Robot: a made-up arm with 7 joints. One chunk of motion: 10 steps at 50 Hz.
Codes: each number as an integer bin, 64 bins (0 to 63) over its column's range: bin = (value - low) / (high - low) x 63, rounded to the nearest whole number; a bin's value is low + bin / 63 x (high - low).
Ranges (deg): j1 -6..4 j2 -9..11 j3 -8..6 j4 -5..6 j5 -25..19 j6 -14..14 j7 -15..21
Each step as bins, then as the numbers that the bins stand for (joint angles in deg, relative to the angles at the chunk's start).
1 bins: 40 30 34 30 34 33 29
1 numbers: 0.35 0.52 -0.44 0.24 -1.25 0.67 1.57
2 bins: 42 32 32 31 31 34 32
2 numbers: 0.67 1.16 -0.89 0.41 -3.35 1.11 3.29
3 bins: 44 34 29 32 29 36 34
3 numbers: 0.98 1.79 -1.56 0.59 -4.75 2.00 4.43
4 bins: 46 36 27 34 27 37 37
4 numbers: 1.30 2.43 -2.00 0.94 -6.14 2.44 6.14
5 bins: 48 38 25 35 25 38 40
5 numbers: 1.62 3.06 -2.44 1.11 -7.54 2.89 7.86
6 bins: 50 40 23 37 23 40 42
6 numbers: 1.94 3.70 -2.89 1.46 -8.94 3.78 9.00
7 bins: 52 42 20 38 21 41 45
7 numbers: 2.25 4.33 -3.56 1.63 -10.33 4.22 10.71
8 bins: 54 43 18 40 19 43 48
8 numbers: 2.57 4.65 -4.00 1.98 -11.73 5.11 12.43
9 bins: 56 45 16 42 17 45 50
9 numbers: 2.89 5.29 -4.44 2.33 -13.13 6.00 13.57
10 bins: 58 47 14 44 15 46 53
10 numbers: 3.21 5.92 -4.89 2.68 -14.52 6.44 15.29
